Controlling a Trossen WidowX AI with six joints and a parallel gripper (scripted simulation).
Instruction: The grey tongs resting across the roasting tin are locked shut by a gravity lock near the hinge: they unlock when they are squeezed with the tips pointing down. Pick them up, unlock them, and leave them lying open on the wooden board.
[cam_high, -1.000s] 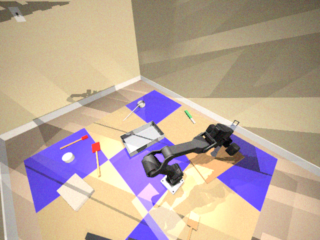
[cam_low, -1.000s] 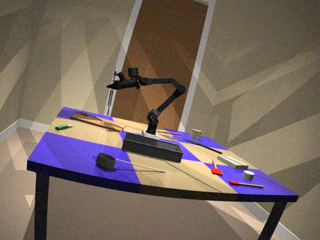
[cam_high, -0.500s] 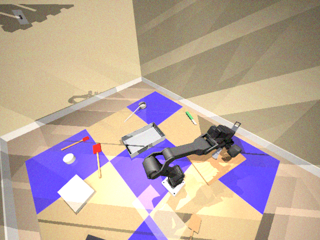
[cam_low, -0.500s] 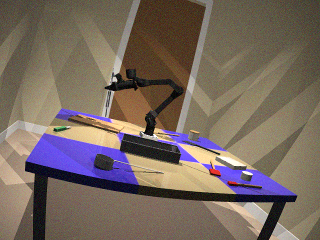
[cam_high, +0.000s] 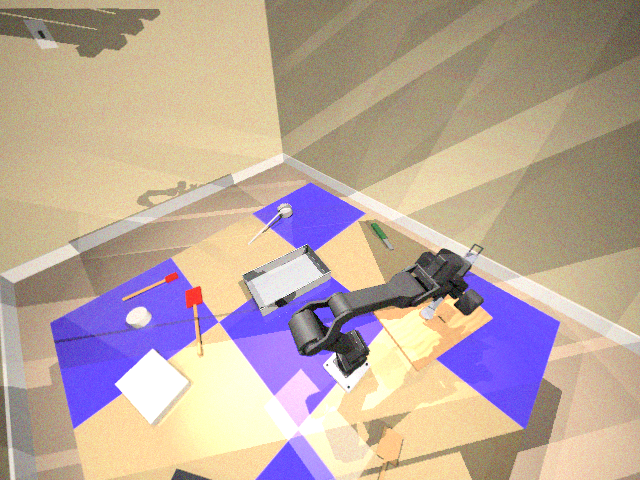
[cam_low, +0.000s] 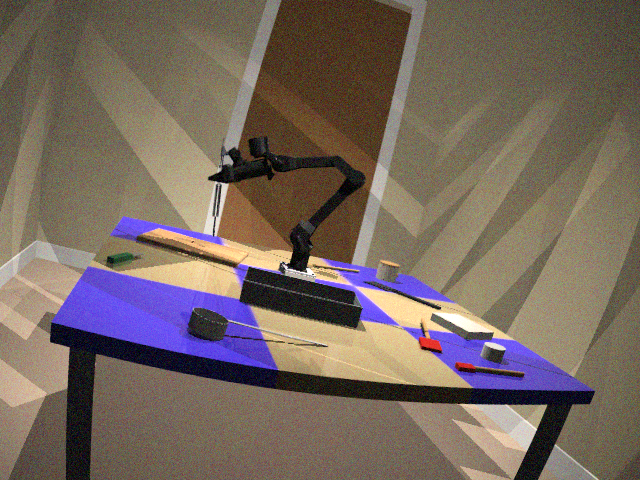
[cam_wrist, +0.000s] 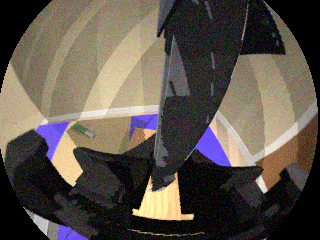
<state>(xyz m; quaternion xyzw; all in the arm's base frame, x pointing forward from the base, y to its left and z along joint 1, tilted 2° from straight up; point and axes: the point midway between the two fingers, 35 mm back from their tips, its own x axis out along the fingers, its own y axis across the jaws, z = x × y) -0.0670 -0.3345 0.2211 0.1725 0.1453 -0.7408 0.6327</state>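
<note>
Right now my gripper tip is 10 mm short of the wooden board and 240 mm above it. The rest, counted from my gripper tip: roasting tin (460 mm ahead, 330 mm to the left, 220 mm below); white block (380 mm ahead, 850 mm to the left, 230 mm below); green tool (390 mm ahead, 160 mm to the right, 240 mm below).
</note>
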